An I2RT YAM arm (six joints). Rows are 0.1 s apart.
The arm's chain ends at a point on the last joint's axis. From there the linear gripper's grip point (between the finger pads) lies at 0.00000 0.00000 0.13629 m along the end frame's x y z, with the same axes.
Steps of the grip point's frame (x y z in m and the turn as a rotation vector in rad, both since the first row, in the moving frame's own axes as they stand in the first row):
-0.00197, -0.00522, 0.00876, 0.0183, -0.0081, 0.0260
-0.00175, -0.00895, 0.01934, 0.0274, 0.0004, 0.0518
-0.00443, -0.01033, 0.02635, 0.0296, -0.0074, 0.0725
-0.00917, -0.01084, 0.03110, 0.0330, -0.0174, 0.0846
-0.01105, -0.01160, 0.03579, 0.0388, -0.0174, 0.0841
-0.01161, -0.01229, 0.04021, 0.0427, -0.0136, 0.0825
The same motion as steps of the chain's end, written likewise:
-0.00090, -0.00271, 0.00879, 0.0183, -0.0081, 0.0260
-0.00190, -0.00522, 0.01939, 0.0274, 0.0004, 0.0518
-0.00357, -0.00626, 0.02641, 0.0296, -0.0074, 0.0725
-0.00699, -0.00625, 0.03119, 0.0330, -0.0174, 0.0846
-0.00890, -0.00622, 0.03591, 0.0388, -0.0174, 0.0841
-0.01000, -0.00640, 0.04035, 0.0427, -0.0136, 0.0825

